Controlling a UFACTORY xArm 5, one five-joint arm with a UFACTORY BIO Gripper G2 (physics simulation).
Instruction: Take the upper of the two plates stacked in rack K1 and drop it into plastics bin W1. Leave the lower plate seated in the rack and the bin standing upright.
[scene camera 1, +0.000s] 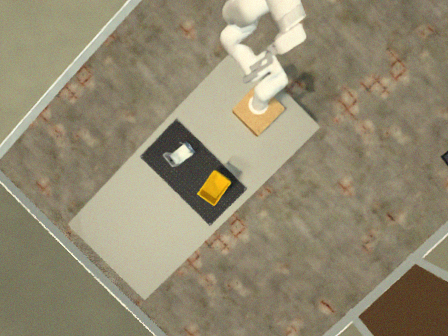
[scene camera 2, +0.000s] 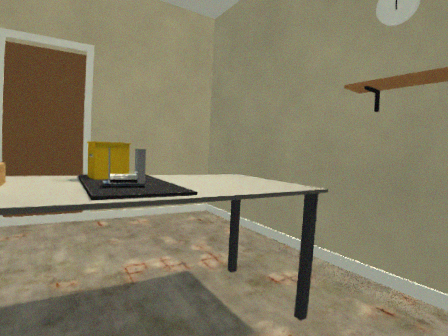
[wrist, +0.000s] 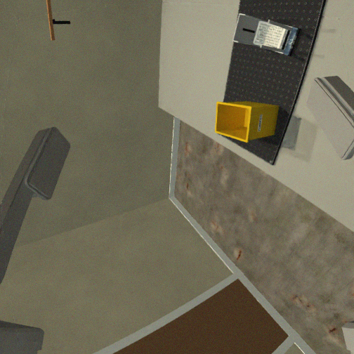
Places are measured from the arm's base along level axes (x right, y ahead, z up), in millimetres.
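Where they show: hand at its tool point: (scene camera 1: 253, 71); arm's base at its link origin: (scene camera 1: 258, 104).
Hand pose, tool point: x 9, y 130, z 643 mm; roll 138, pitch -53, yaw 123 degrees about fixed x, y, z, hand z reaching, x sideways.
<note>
Each offset is from my tool point to the top centre of the thing. Level surfaces: height alone.
Rack K1 {dz -562, dx +59, dy +469 mm} (scene camera 1: 169, 161) (scene camera 2: 140, 166) (wrist: 243, 38) is a small grey rack with an upright end panel, standing on the black perforated mat. White plates {dz -669, dx +59, dy +479 mm} (scene camera 1: 183, 153) (scene camera 2: 123, 176) (wrist: 270, 36) lie in it; in these views I cannot separate the upper from the lower. Plastics bin W1 (scene camera 1: 215, 187) (scene camera 2: 108, 161) (wrist: 263, 122) is yellow, open-topped and upright on the same mat, beside the rack. My gripper (scene camera 1: 251, 71) (wrist: 192, 140) is open and empty, with its fingers wide apart. It is high up near the arm's base, away from the rack and the bin. It does not show in scene camera 2.
The black mat {dz -716 mm} (scene camera 1: 192, 175) (scene camera 2: 165, 191) (wrist: 255, 75) lies across the pale table {dz -729 mm} (scene camera 1: 130, 225) (scene camera 2: 240, 182) (wrist: 192, 55). The bin stands toward one long table edge. The arm stands on a wooden base plate (scene camera 1: 256, 126). A wall shelf (scene camera 2: 410, 79) (wrist: 50, 20) is beyond the table.
</note>
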